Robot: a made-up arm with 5 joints.
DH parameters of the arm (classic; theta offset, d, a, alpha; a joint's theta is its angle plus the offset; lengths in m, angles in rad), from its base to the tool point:
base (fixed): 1.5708 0.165 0 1.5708
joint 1: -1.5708 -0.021 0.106 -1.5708
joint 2: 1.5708 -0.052 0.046 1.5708
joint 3: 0 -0.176 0.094 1.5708
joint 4: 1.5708 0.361 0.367 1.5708
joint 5: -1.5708 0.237 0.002 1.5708
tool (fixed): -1.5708 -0.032 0 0
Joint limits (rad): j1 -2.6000..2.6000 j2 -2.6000..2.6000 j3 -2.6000..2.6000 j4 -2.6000..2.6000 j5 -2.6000..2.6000
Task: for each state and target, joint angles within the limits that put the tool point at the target. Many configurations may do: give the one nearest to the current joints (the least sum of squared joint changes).
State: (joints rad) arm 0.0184 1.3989 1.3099 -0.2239 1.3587
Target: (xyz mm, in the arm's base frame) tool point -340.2 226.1 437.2
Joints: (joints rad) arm -0.1009 1.3562 1.4937 0.1295 1.3702
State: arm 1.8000 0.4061 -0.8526 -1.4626 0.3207
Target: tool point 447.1 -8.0 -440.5
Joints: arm 1.6790 0.9666 -1.1560 -1.7705 0.4025
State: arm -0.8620 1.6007 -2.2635 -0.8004 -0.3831
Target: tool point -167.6 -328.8 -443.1
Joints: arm -0.4335 1.9230 -2.5840 -0.7871 -0.3277
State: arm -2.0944 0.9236 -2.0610 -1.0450 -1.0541
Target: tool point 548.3 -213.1 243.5
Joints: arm -1.7439 0.3289 -2.6000 -0.7766 -1.1696
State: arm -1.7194 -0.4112 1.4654 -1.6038 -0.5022
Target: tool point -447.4 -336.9 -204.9
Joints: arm -2.1399 -0.3366 1.5535 -0.9936 -0.6559
